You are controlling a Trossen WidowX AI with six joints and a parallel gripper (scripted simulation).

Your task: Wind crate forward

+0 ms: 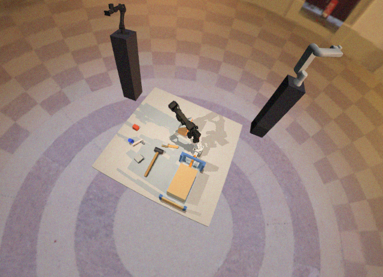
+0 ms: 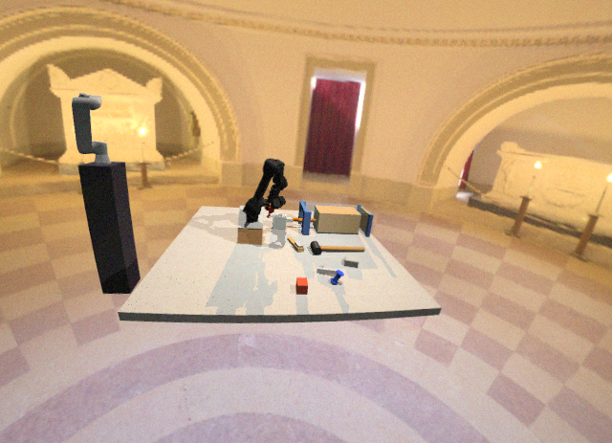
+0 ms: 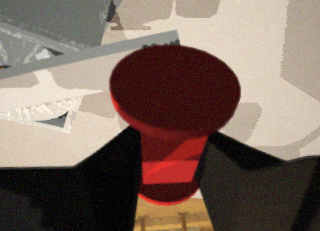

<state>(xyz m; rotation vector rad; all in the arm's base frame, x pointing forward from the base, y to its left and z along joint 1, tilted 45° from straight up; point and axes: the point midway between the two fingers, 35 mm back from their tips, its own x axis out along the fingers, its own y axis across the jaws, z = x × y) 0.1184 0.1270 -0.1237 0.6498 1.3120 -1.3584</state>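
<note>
Right now the red-knobbed handle is 40 mm ahead of my gripper tip, 10 mm to the left of it and 30 mm below it. The rest, counted from my gripper tip: winch: 70 mm ahead, 40 mm to the left, 100 mm below; red knob: 10 mm ahead, 20 mm to the right; frame: 250 mm ahead, 30 mm to the left, 30 mm below.
</note>
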